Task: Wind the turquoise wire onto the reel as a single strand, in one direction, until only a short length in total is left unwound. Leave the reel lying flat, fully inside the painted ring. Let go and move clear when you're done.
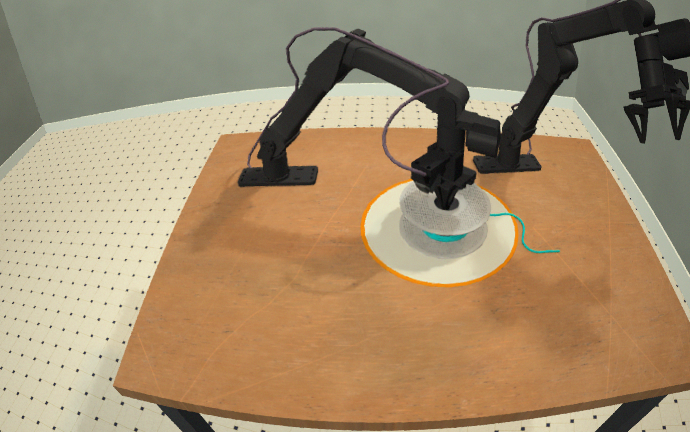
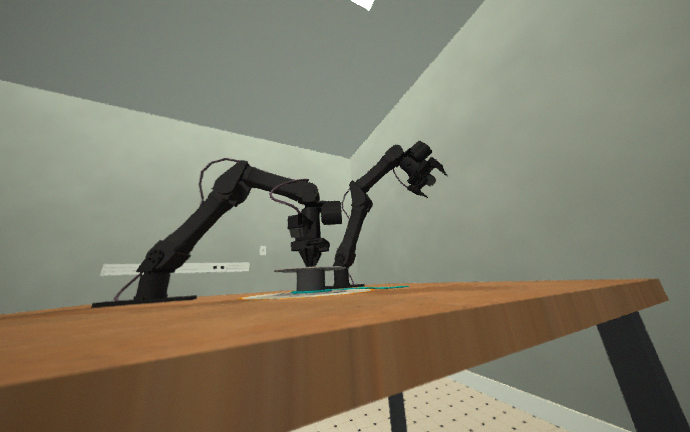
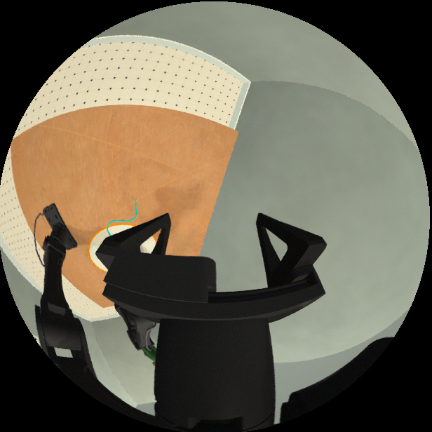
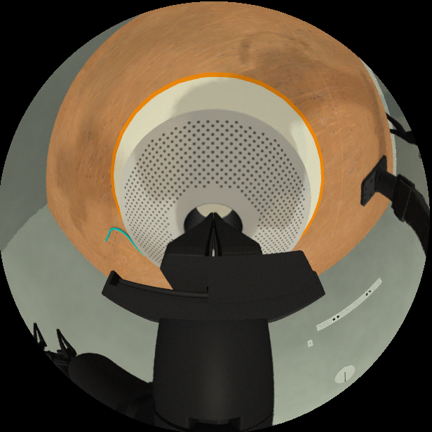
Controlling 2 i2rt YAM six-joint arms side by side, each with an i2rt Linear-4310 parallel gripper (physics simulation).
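Frame: origin at the left arm's base, x ahead, y left, z up, level; metres.
Where they show: left gripper, between the fingertips: (image 1: 659, 141) (image 2: 436, 186); right gripper, between the fingertips: (image 1: 445, 210) (image 2: 310, 276); left arm's base, origin of its link: (image 1: 507, 164); right arm's base, origin of its link: (image 1: 277, 177) (image 2: 150, 302).
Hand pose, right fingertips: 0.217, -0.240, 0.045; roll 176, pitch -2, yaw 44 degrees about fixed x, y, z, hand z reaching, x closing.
Note:
Things, the pixels of their top centre, and the offset from my right fingertips, as dx, dy, dz. "spot": a spot on its surface instead.
- pale perforated reel, centre of its top: (image 1: 446, 202) (image 2: 310, 269) -0.001, +0.001, +0.020
- orange painted ring, a spot on its surface: (image 1: 445, 285) spot: +0.168, -0.032, -0.045
- Wound turquoise wire, a spot on its surface: (image 1: 445, 235) spot: +0.096, -0.024, +0.019
The pale perforated reel (image 1: 421, 214) (image 2: 310, 280) (image 4: 215, 150) lies flat inside the orange painted ring (image 1: 445, 285) (image 3: 90, 248) (image 4: 215, 75). Wound turquoise wire (image 1: 445, 237) shows around its core. A loose tail of the turquoise wire (image 1: 523, 233) (image 2: 392, 288) (image 3: 136, 211) (image 4: 119, 230) leaves the reel and crosses the ring in an S-curve onto the table. My right gripper (image 1: 447, 206) (image 2: 311, 265) (image 4: 213, 217) is shut and empty, pointing down with its fingertips at the reel's centre hole. Their exact depth is unclear. My left gripper (image 1: 660, 139) (image 2: 436, 186) (image 3: 213, 217) (image 4: 45, 326) is open and empty, high and away from the reel.
The wooden table (image 1: 254, 330) (image 2: 229, 366) carries both arm bases. The right arm's base (image 1: 300, 175) stands at the back left and the left arm's base (image 1: 529, 163) behind the ring, at its right. The right arm reaches over the ring.

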